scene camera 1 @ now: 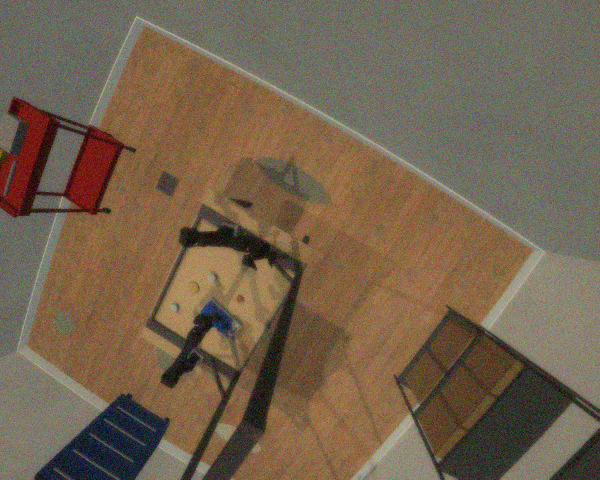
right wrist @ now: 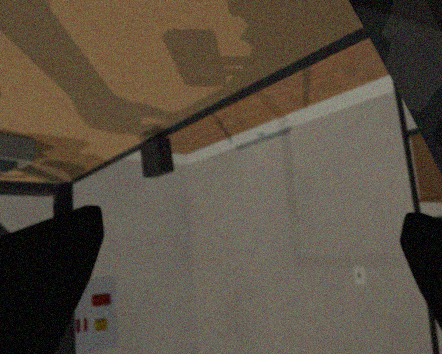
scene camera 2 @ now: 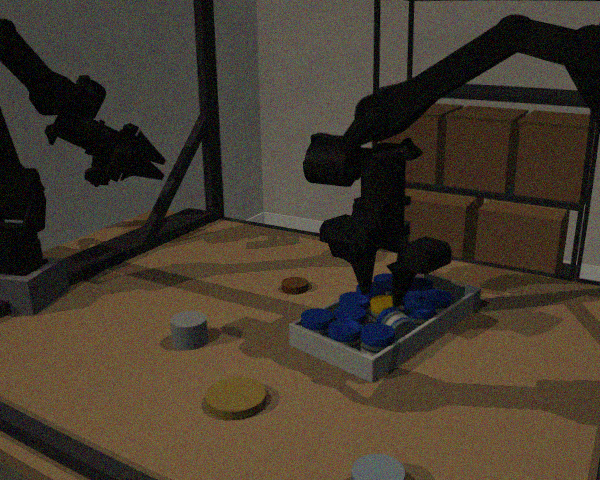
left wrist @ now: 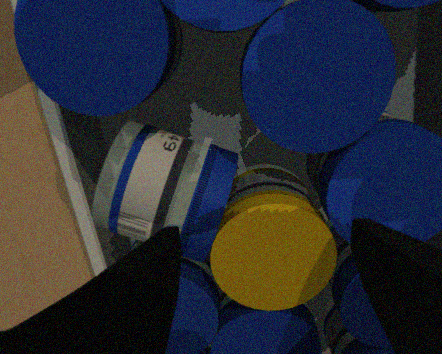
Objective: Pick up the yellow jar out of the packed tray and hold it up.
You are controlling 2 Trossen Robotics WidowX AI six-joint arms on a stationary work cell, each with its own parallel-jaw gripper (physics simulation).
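Where they show: left gripper, fingertip midpoint: (scene camera 2: 380, 300) (left wrist: 265, 236); right gripper, fingertip midpoint: (scene camera 1: 264, 268) (right wrist: 253, 224) (scene camera 2: 164, 169); left arm's base, origin of the base link: (scene camera 1: 194, 357); right arm's base, origin of the base link: (scene camera 1: 228, 232) (scene camera 2: 21, 266).
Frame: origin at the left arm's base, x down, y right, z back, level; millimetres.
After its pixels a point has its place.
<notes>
The yellow jar (scene camera 2: 381, 304) @(x -1, y -88, z -348 mm) (left wrist: 274, 255) @(x -1, y -79, z -350 mm) stands in the grey tray (scene camera 2: 332, 351) @(x 23, y -198, z -341 mm) (left wrist: 70, 175) @(x 10, y -111, z -282 mm), packed among several blue-lidded jars. A clear jar with a blue lid and white label (scene camera 2: 395, 320) @(x 1, y -111, z -308 mm) (left wrist: 150, 185) @(x 0, y -108, z -313 mm) lies on its side next to it. My left gripper (scene camera 2: 382, 297) @(x -9, y -91, z -347 mm) (left wrist: 265, 236) @(x -9, y -91, z -347 mm) points down at the tray, open and empty. In the left wrist view its fingertips are on either side of the yellow lid, with a gap at each side. How deep they reach beside the jar is hard to tell. My right gripper (scene camera 2: 163, 169) @(x -114, y -84, z -869 mm) (right wrist: 253, 224) @(x -114, y -84, z -869 mm) is open and empty, high above the table, away from the tray.
A grey cylinder (scene camera 1: 212, 276) @(x 9, y -288, z -542 mm) (scene camera 2: 189, 330) @(x 14, y -299, z -508 mm), a yellow disc (scene camera 1: 194, 286) @(x 32, y -335, z -382 mm) (scene camera 2: 235, 395) @(x 32, y -339, z -367 mm), a pale blue cylinder (scene camera 1: 175, 307) @(x 20, y -334, z -171 mm) (scene camera 2: 377, 470) @(x 20, y -340, z -161 mm) and a brown disc (scene camera 1: 240, 298) @(x 32, y -59, z -554 mm) (scene camera 2: 295, 285) @(x 32, y -69, z -535 mm) are on the table around the tray. Dark frame posts (scene camera 2: 209, 110) @(x -202, y 84, z -936 mm) rise at the table's edge.
</notes>
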